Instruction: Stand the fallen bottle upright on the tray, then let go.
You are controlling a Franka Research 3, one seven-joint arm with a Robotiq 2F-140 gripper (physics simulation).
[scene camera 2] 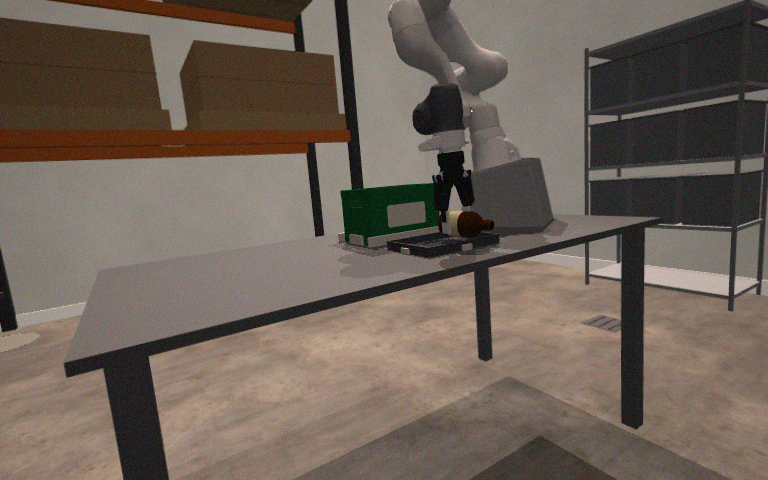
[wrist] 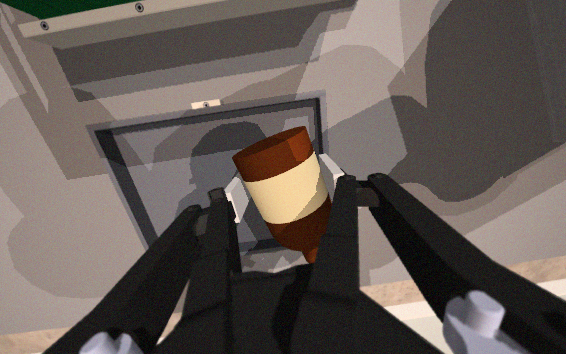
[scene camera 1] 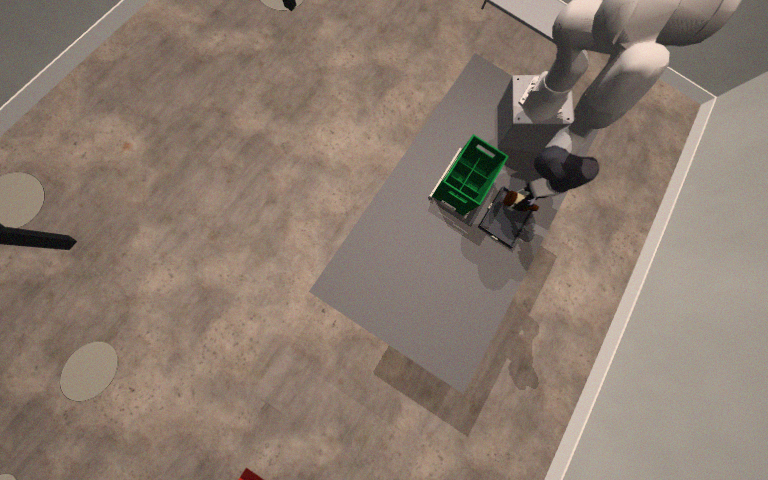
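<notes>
The brown bottle [scene camera 1: 516,199] [scene camera 2: 470,224] [wrist: 287,194] with a cream label lies on its side over the tray [scene camera 1: 504,227] [scene camera 2: 444,247] [wrist: 215,116], its neck pointing away from the green crate. My gripper [scene camera 1: 523,203] [scene camera 2: 455,218] [wrist: 284,172] points down and is shut on the bottle, one white pad on each side of its body. In the wrist view the bottle sits askew between the pads, its base towards the top of the view and its neck partly hidden by a finger. Whether the bottle touches the tray floor is not clear.
The green crate [scene camera 1: 467,207] [scene camera 2: 376,226] [wrist: 30,7] with compartments stands close beside the tray on the grey table [scene camera 1: 396,271] [scene camera 2: 226,294]. The grey arm pedestal [scene camera 1: 523,138] [scene camera 2: 509,195] stands behind the tray. Shelving with boxes stands beyond the table.
</notes>
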